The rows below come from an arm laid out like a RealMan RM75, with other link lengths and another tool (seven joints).
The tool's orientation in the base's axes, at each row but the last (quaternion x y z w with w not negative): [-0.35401, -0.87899, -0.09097, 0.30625]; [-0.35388, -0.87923, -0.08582, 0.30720]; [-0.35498, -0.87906, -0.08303, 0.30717]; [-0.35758, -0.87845, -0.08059, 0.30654]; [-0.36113, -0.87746, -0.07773, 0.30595]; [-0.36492, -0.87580, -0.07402, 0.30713]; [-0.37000, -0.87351, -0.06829, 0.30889]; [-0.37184, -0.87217, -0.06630, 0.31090]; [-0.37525, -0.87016, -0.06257, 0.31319]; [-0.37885, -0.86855, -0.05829, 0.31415]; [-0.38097, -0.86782, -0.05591, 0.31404]
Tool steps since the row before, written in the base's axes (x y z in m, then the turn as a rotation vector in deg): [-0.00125, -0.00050, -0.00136, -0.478, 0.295, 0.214]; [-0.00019, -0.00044, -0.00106, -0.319, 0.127, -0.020]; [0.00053, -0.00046, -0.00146, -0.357, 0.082, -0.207]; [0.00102, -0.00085, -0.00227, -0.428, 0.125, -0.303]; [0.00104, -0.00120, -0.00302, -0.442, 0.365, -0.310]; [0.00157, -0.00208, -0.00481, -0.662, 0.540, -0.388]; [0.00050, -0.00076, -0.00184, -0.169, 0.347, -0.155]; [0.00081, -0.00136, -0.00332, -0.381, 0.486, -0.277]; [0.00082, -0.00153, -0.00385, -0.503, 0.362, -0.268]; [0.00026, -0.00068, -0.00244, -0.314, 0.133, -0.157]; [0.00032, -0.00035, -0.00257, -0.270, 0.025, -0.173]
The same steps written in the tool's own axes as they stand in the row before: [-0.00040, -0.00114, 0.00149, 0.565, -0.120, 0.167]; [-0.00078, -0.00038, 0.00077, 0.239, -0.121, 0.216]; [-0.00143, 0.00013, 0.00074, 0.123, -0.166, 0.367]; [-0.00241, 0.00025, 0.00102, 0.130, -0.175, 0.493]; [-0.00307, 0.00009, 0.00149, 0.274, -0.010, 0.591]; [-0.00494, 0.00003, 0.00235, 0.452, -0.026, 0.822]; [-0.00181, 0.00000, 0.00096, 0.209, 0.149, 0.327]; [-0.00322, -0.00003, 0.00178, 0.333, 0.117, 0.577]; [-0.00365, -0.00003, 0.00213, 0.326, -0.057, 0.588]; [-0.00200, 0.00003, 0.00158, 0.152, -0.103, 0.328]; [-0.00189, 0.00034, 0.00177, 0.052, -0.146, 0.282]
